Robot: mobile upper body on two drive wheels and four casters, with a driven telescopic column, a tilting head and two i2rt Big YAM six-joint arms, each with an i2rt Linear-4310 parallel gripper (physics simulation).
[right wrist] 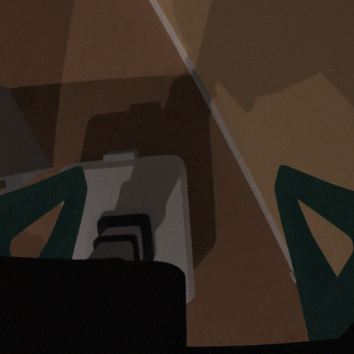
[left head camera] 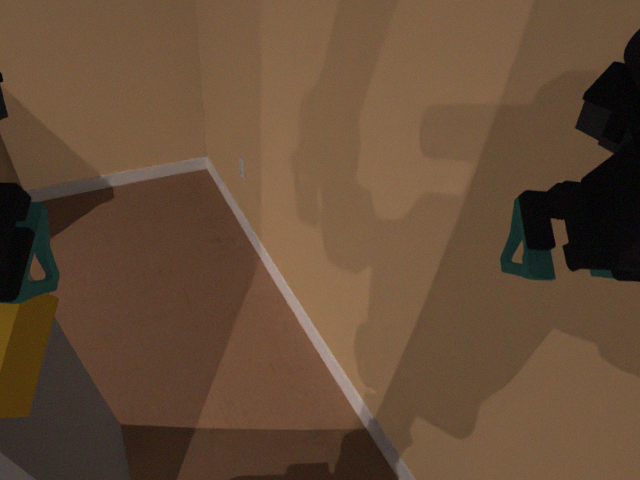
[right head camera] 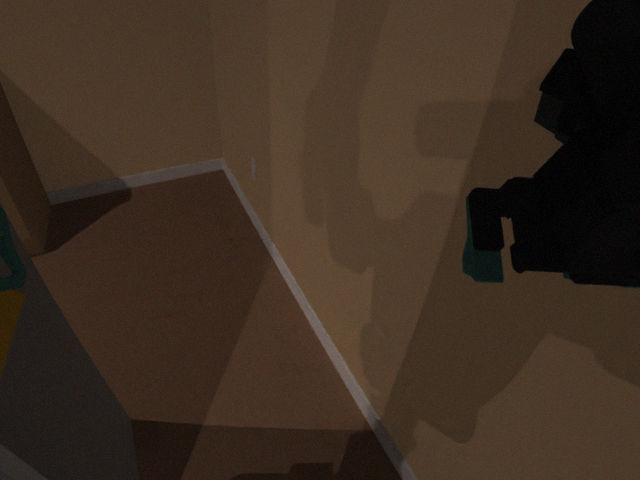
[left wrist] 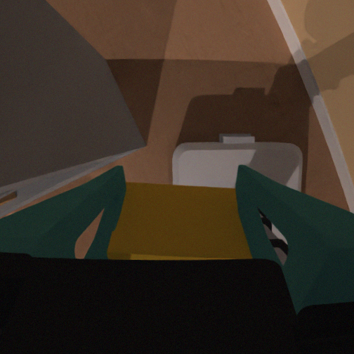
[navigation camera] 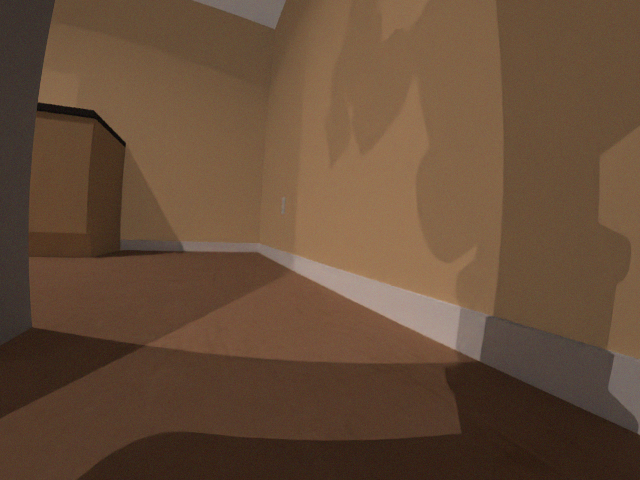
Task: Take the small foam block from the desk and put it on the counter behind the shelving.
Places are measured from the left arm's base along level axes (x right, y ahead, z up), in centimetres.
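Where they show: left gripper, fingertip midpoint: [left head camera: 23, 281]; right gripper, fingertip midpoint: [left head camera: 547, 267] [right head camera: 515, 268].
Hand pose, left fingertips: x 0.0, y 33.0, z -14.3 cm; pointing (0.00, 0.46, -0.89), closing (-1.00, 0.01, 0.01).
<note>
After its pixels a point has its place.
The small foam block [left head camera: 28, 356] {x 2.7, y 27.0, z -15.8 cm} [right head camera: 7, 320] {x 2.9, y 29.4, z -15.4 cm} [left wrist: 180, 215] is yellow. My left gripper [left wrist: 180, 175] is shut on it, with one green finger on each side. In the left head camera, part of this gripper and block shows at the left edge. My right gripper [left head camera: 571, 274] {x 46.0, y 34.6, z -13.5 cm} [right wrist: 180, 176] is open and empty, in front of the wall at the right. The counter [right head camera: 25, 191] {x -125.0, y 179.2, z -99.3 cm} [navigation camera: 62, 175] {x -128.8, y 152.7, z -81.0 cm} is a wooden cabinet with a dark top, at the left in the navigation view. The shelving [left head camera: 77, 392] {x -29.8, y 59.6, z -83.2 cm} [right head camera: 67, 372] {x -28.8, y 57.3, z -72.2 cm} [left wrist: 60, 100] [navigation camera: 15, 180] {x -33.9, y 68.8, z -100.9 cm} shows its grey side panel. The desk does not show.
A beige wall [left head camera: 310, 129] {x 31.0, y 126.6, z -40.6 cm} [navigation camera: 361, 206] {x 38.8, y 109.1, z -98.5 cm} with a white skirting board [left head camera: 289, 294] {x 27.6, y 130.8, z -123.1 cm} [navigation camera: 392, 310] {x 45.3, y 91.4, z -128.0 cm} runs along the right and meets the far wall in a corner. My pale base [left wrist: 210, 165] [right wrist: 167, 200] stands on the brown floor [left wrist: 150, 30] between the shelving panel and this wall.
</note>
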